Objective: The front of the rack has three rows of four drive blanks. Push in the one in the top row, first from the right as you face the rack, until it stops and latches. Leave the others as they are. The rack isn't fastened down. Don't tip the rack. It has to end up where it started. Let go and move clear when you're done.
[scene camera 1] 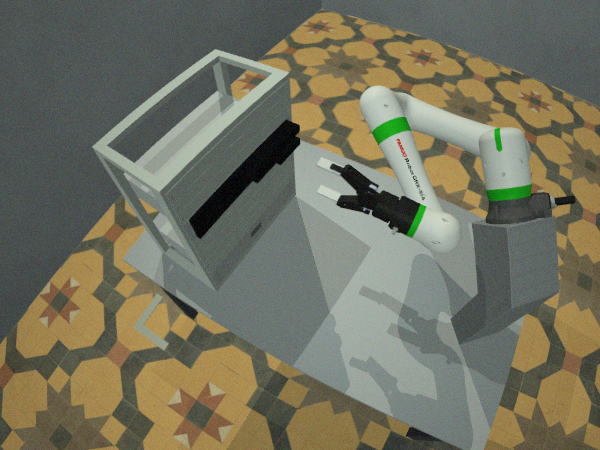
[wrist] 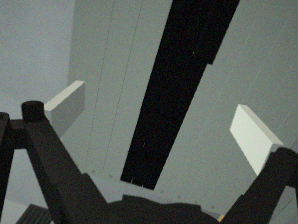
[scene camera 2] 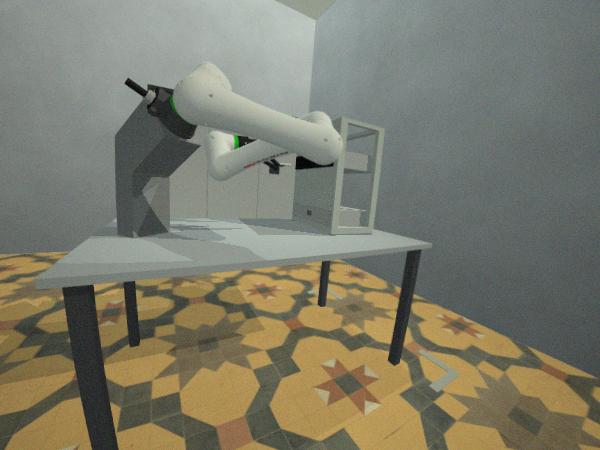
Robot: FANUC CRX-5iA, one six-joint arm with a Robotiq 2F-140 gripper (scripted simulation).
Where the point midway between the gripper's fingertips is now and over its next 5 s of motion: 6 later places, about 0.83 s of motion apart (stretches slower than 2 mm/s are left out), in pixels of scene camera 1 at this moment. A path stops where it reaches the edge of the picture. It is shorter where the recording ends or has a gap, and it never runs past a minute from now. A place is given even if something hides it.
The gripper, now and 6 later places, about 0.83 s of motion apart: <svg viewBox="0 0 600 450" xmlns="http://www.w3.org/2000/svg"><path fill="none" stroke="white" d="M318 176L322 176L324 185L317 183L313 173L302 144L290 138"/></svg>
